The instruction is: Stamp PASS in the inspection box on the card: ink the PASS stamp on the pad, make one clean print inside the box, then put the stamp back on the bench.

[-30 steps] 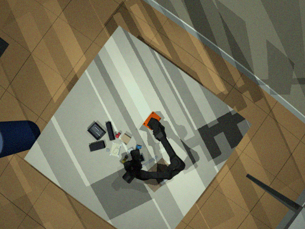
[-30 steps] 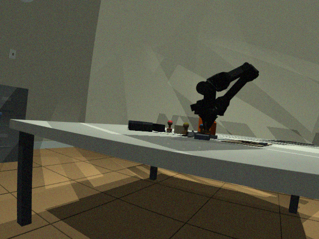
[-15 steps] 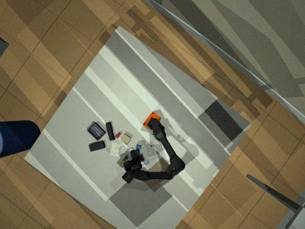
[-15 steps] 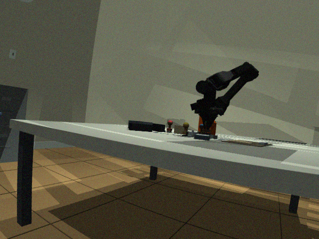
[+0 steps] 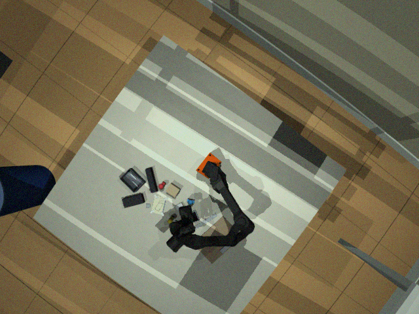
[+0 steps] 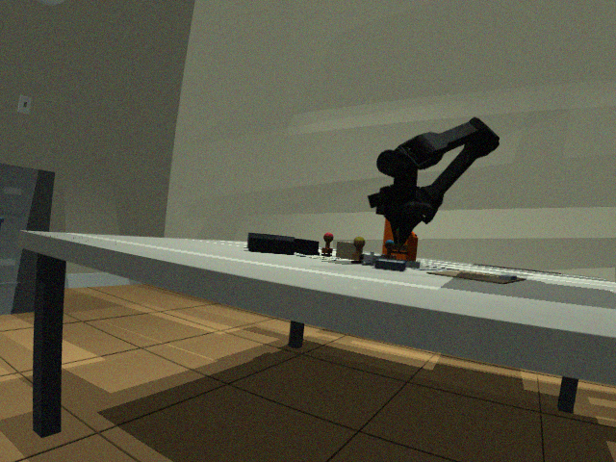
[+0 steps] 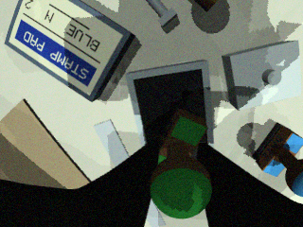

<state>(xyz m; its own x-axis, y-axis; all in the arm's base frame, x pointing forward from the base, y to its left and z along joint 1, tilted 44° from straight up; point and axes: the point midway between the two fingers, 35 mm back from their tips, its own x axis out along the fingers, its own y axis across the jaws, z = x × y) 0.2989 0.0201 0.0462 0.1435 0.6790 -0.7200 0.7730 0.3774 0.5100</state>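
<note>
Right now my gripper tip is 5 cm above the dark ink pad. The rest, counted from my gripper tip: green-knobbed stamp right at my gripper tip; then grey block 7 cm to the right, 4 cm below, 2 cm behind; then bolt 7 cm ahead, 6 cm to the right, 5 cm below.
</note>
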